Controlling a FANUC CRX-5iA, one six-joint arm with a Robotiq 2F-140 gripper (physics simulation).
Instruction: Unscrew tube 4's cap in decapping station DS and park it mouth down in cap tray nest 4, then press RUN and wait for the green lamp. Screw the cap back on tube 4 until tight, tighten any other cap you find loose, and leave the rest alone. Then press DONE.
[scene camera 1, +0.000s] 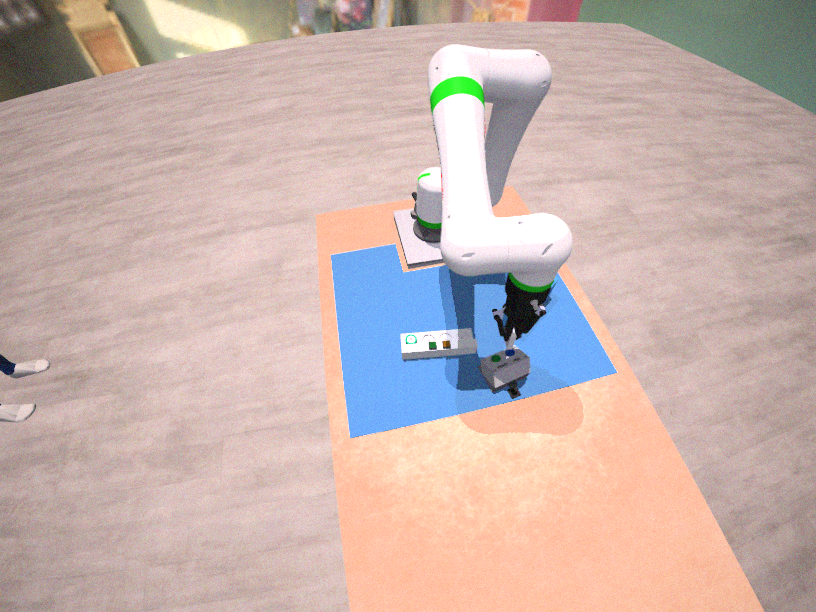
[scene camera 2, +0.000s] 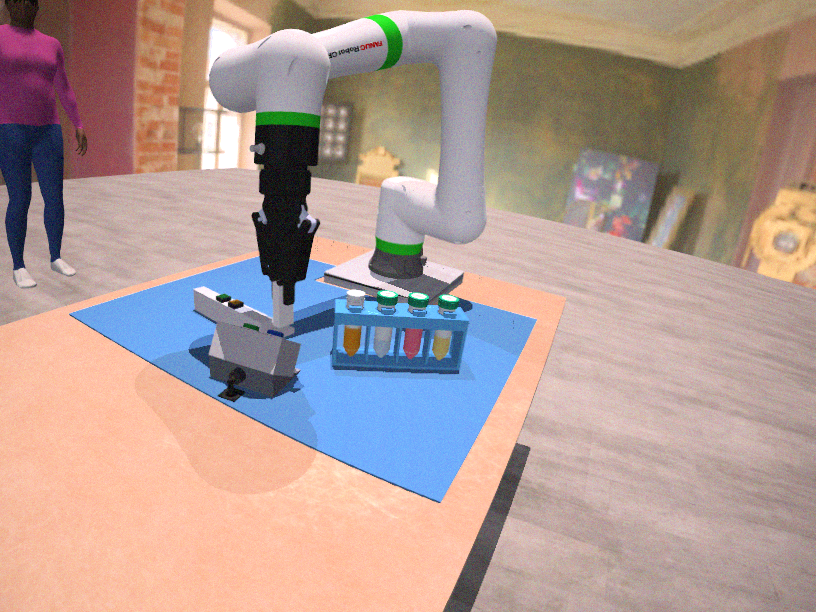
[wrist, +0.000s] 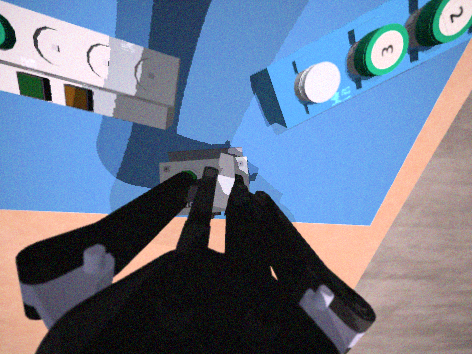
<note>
In view: the gripper (scene camera 2: 283, 324), a button box (wrist: 194, 160) and a blue mat (scene camera 1: 376, 301).
The gripper is seen too in scene camera 1 (scene camera 1: 508, 345) and in the wrist view (wrist: 223, 165). The blue mat shows as well in the wrist view (wrist: 336, 167).
</note>
